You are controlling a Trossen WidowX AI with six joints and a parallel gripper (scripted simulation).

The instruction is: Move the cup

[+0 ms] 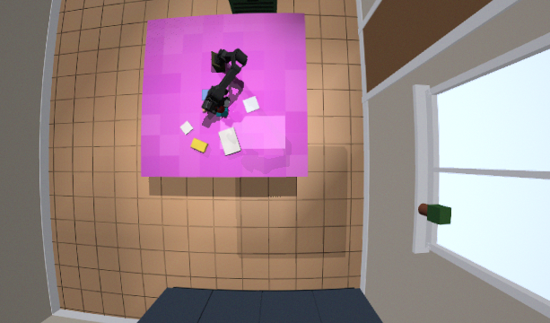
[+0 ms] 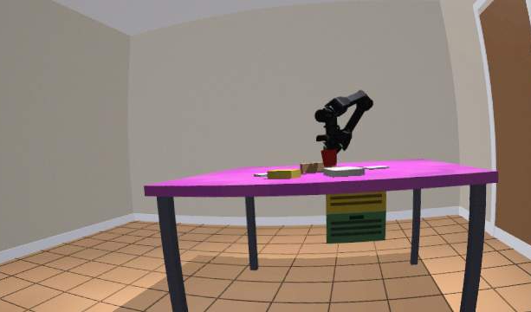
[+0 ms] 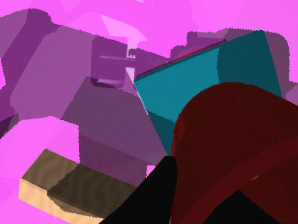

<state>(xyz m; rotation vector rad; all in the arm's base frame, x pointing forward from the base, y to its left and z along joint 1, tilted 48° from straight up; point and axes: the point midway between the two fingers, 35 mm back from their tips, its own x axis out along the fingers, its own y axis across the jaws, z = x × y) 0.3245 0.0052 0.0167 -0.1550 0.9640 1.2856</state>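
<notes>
Right now the cyan pad is 30 mm ahead of my gripper tip, 20 mm to the right of it and 70 mm below it. From my gripper tip the other things lie so: red cup: 30 mm ahead, 20 mm to the right; brown block: 40 mm behind, 70 mm to the right, 50 mm below; light blue pad: 100 mm behind, 130 mm to the right, 70 mm below.
</notes>
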